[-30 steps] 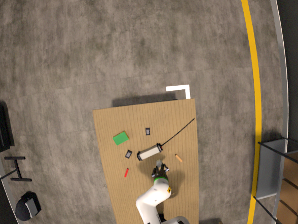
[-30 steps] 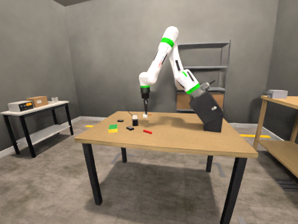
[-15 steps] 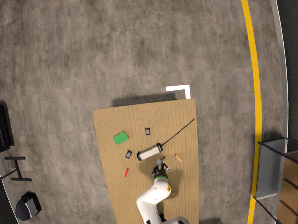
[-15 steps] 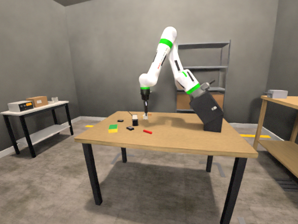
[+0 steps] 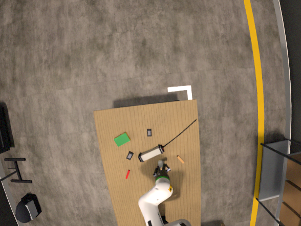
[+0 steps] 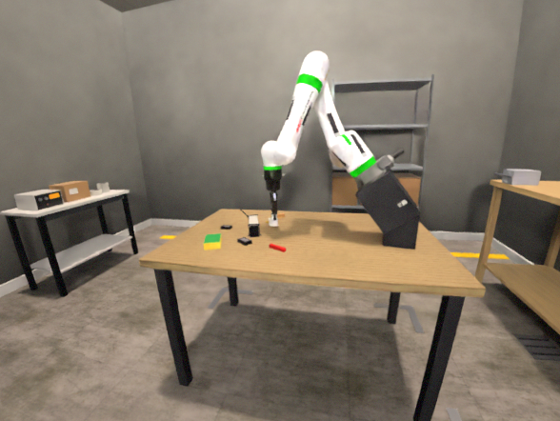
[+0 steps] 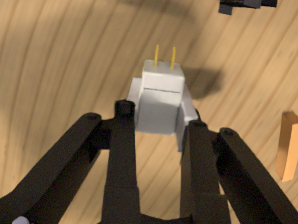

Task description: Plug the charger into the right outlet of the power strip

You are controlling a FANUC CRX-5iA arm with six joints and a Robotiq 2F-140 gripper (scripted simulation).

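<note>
The charger lies 1 cm ahead of my hand and 1 cm below it.
</note>
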